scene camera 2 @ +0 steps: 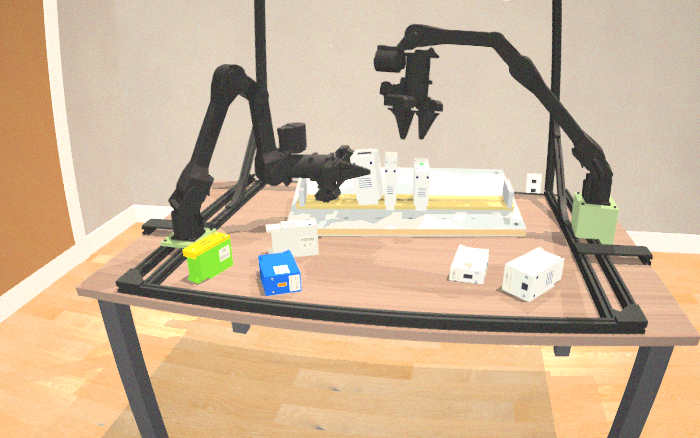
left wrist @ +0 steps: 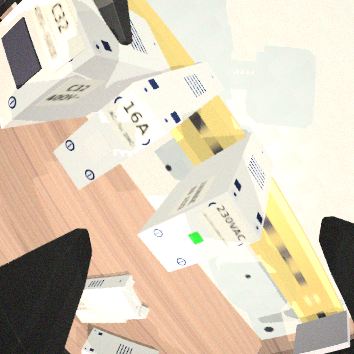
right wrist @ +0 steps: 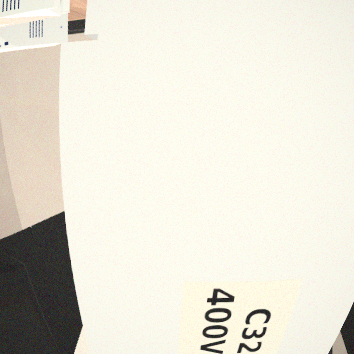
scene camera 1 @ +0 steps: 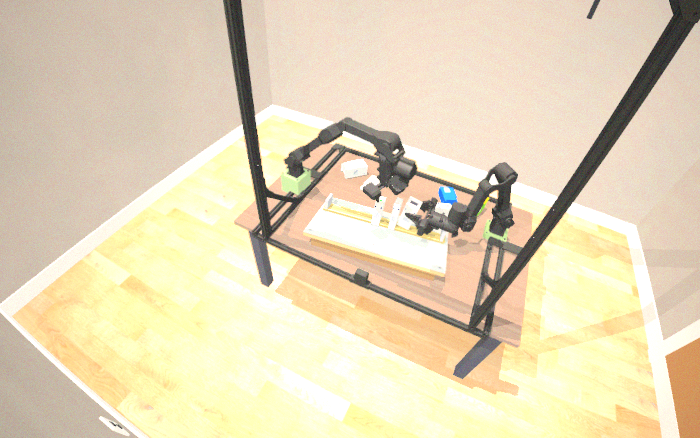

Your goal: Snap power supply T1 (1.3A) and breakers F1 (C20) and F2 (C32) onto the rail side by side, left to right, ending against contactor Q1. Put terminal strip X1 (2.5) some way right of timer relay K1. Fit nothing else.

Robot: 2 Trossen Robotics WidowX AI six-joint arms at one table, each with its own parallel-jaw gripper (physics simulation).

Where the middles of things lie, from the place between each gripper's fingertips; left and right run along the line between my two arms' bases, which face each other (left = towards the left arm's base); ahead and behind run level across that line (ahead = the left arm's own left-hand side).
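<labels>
White box (scene camera 2: 300, 237), counted from my right hand: 11 cm below, 15 cm ahead, 18 cm to the right. From the same right hand, the white mounting plate with rail (scene camera 2: 508, 192) is 9 cm below, 7 cm behind and 9 cm to the left; the white baseplate (scene camera 2: 330, 222) is 10 cm below, 7 cm behind and 9 cm to the left. The right hand itself is 2 cm past the yellow rail (scene camera 2: 432, 199), 8 cm to the right of it and 9 cm above it.
White box, counted from my left hand: 17 cm below, 18 cm ahead, 27 cm to the right. From the same left hand, the white mounting plate with rail is 15 cm below, 4 cm behind and 1 cm to the right; the white baseplate is 16 cm below, 4 cm behind and 1 cm to the right. The left hand itself is 15 cm above the yellow rail, 1 cm short of it and 1 cm to the left of it.
</labels>
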